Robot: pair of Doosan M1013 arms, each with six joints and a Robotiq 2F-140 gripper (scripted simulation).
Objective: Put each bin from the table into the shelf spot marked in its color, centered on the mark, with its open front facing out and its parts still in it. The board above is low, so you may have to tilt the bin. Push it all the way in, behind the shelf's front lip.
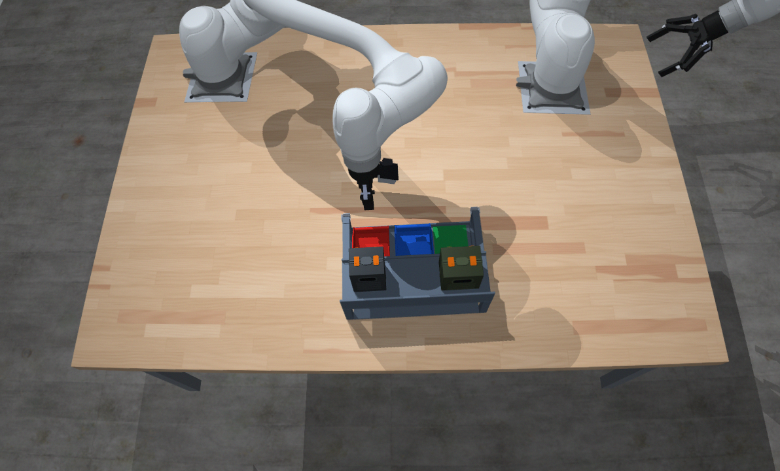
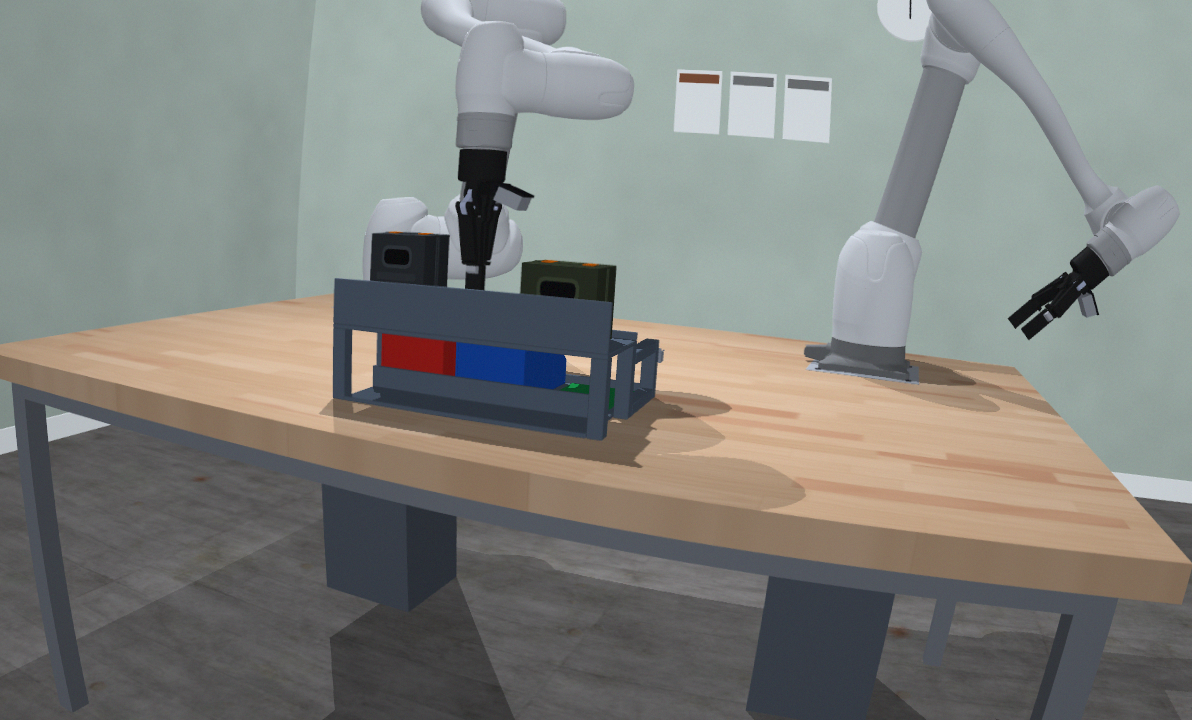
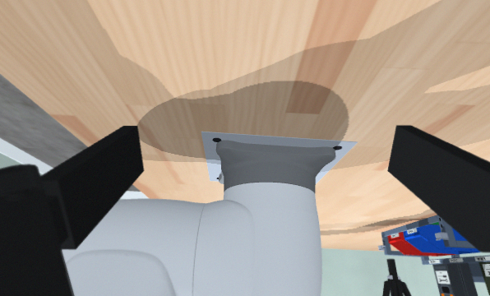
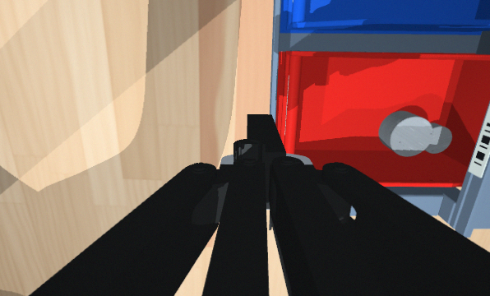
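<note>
Now: right hand 11 cm short of the red bin, 1 cm to the right of it and 9 cm above it. Also, from my right hand: blue bin: 10 cm ahead, 13 cm to the left, 9 cm below; then grey shelf: 13 cm ahead, 13 cm to the left, 7 cm below.
</note>
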